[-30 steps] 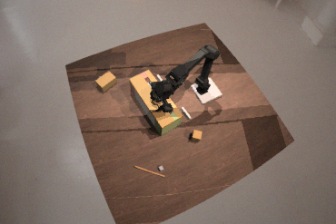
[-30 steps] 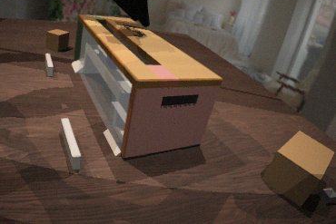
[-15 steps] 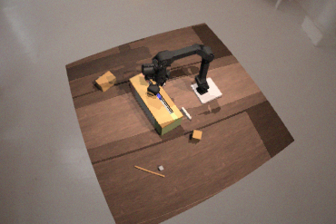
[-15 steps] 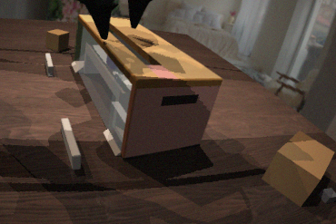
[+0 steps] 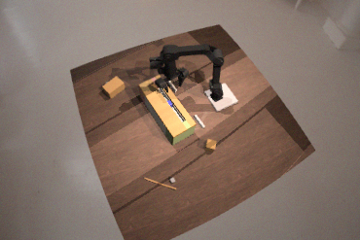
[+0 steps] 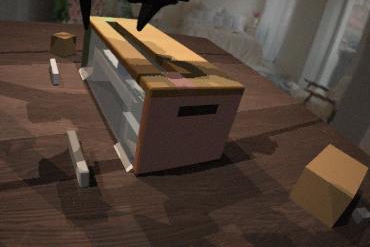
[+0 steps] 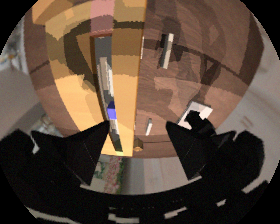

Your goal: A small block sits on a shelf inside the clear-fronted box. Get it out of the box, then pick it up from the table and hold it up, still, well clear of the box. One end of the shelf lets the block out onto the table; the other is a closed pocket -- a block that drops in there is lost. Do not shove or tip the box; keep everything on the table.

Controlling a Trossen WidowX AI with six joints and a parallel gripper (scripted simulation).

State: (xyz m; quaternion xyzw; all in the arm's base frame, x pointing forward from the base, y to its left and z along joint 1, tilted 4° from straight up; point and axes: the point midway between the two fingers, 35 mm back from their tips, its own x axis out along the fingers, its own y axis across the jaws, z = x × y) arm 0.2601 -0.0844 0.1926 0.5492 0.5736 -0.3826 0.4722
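Right now the blue block is 70 mm below my gripper tip, 50 mm ahead of it and 40 mm to the left of it. From my gripper tip the other things lie so: orange cube 350 mm to the left, 130 mm below, 60 mm behind; then thin stick 410 mm to the left, 290 mm ahead, 150 mm below; then orange box 290 mm ahead, 260 mm to the right, 130 mm below.
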